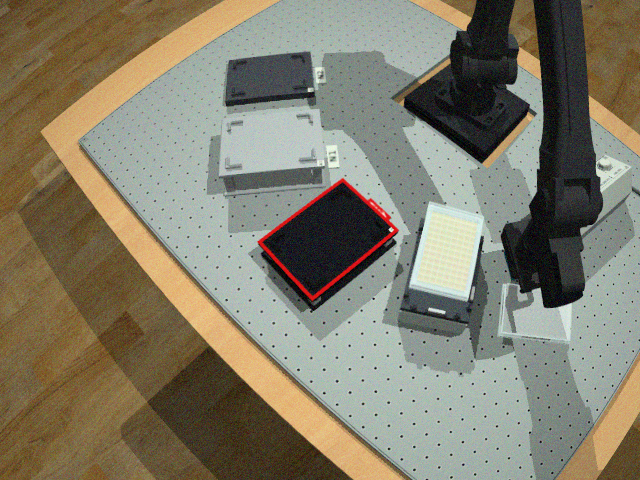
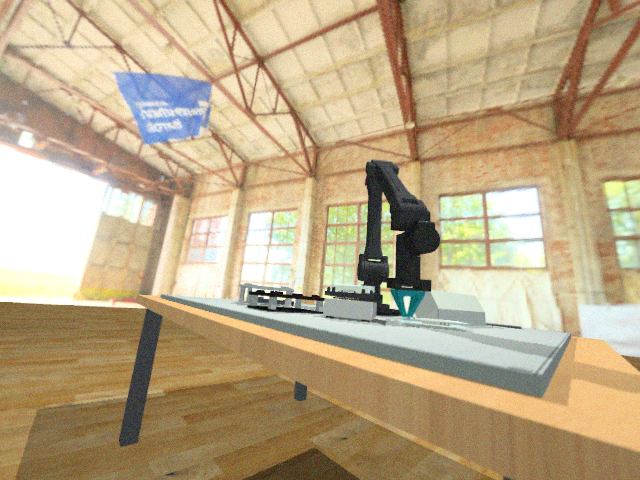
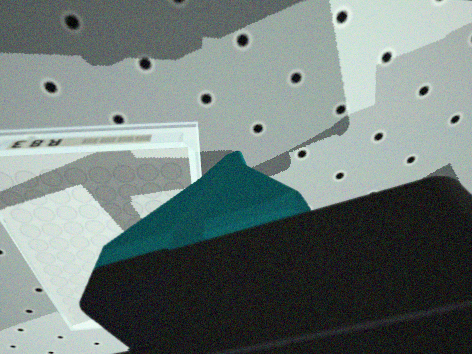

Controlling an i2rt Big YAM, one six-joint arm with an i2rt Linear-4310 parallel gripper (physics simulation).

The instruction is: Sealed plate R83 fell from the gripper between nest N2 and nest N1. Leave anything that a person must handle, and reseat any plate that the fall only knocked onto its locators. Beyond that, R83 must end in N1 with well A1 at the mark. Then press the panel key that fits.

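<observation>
A clear sealed plate with round wells and a barcode strip lies flat on the table at the right edge, partly hidden by my arm. My gripper has teal fingers and is shut on nothing. It hangs low over the table, its tip just off the plate's corner. A second plate with cream wells sits on a dark nest; I cannot tell whether it is fully seated. A red-edged black nest stands empty at the centre.
An empty grey nest and an empty dark nest stand at the back left, each with a small white tag. The arm's base is at the back right. A grey wedge-shaped box stands behind the gripper.
</observation>
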